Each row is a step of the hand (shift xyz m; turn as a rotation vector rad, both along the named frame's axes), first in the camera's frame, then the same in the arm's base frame.
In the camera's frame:
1: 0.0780 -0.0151 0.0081 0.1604 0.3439 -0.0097
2: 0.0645 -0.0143 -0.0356 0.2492 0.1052 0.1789
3: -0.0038 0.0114 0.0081 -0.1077 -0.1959 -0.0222
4: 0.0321 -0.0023 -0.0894 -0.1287 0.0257 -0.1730
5: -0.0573 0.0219 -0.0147 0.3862 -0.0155 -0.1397
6: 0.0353 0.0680 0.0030 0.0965 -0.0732 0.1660
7: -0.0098 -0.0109 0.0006 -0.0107 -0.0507 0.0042
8: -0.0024 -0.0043 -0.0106 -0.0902 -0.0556 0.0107
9: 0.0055 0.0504 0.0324 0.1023 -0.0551 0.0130
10: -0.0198 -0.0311 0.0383 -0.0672 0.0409 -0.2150
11: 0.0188 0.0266 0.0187 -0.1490 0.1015 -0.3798
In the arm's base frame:
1: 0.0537 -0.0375 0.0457 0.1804 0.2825 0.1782
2: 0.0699 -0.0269 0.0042 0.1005 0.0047 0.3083
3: -0.0063 0.0108 0.0074 -0.0986 -0.1525 -0.1323
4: 0.0792 0.0011 -0.0525 0.0087 0.0847 -0.1998
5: -0.0326 0.0390 -0.0373 0.3841 -0.1045 0.1022
6: 0.0355 0.0542 0.0411 -0.0363 -0.1197 0.1630
7: -0.0096 -0.0077 -0.0081 -0.0182 -0.0457 -0.0169
8: 0.0040 -0.0019 -0.0108 -0.0849 -0.0288 -0.0576
9: -0.0082 0.0418 0.0425 0.0640 -0.0830 0.0519
10: -0.0432 -0.0292 0.0102 0.0844 0.0875 -0.1940
11: 0.0071 0.0174 0.0325 0.1297 0.1909 -0.3514

